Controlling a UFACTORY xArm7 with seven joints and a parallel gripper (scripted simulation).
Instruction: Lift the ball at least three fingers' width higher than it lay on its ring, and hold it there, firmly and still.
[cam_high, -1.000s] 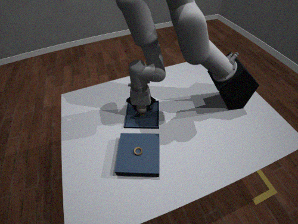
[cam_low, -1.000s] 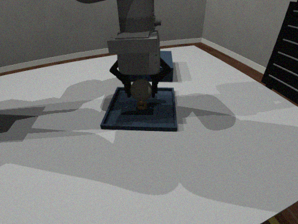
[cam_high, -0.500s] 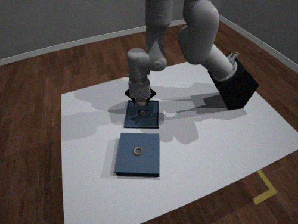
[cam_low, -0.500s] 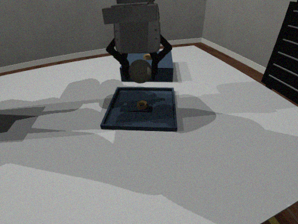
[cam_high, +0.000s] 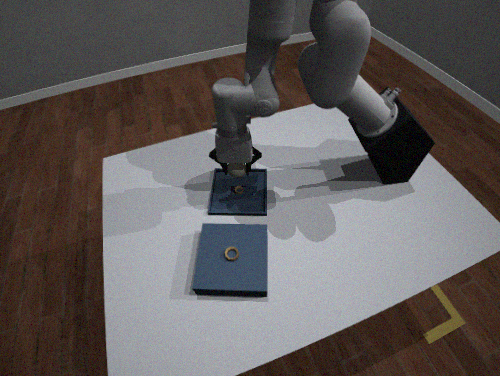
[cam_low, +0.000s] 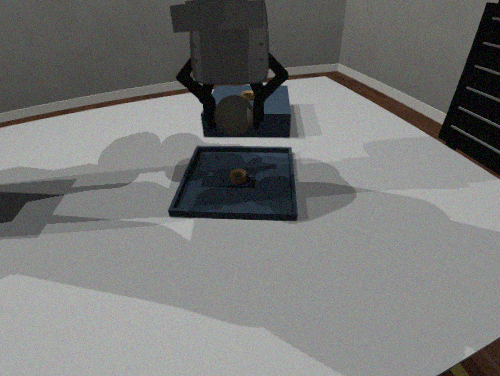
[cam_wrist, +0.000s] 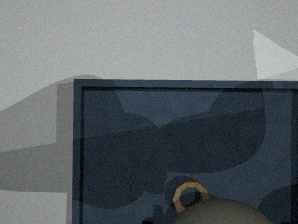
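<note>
The beige ball is right at my hand. The rest, counted from my hand: tray (120 mm below).
</note>
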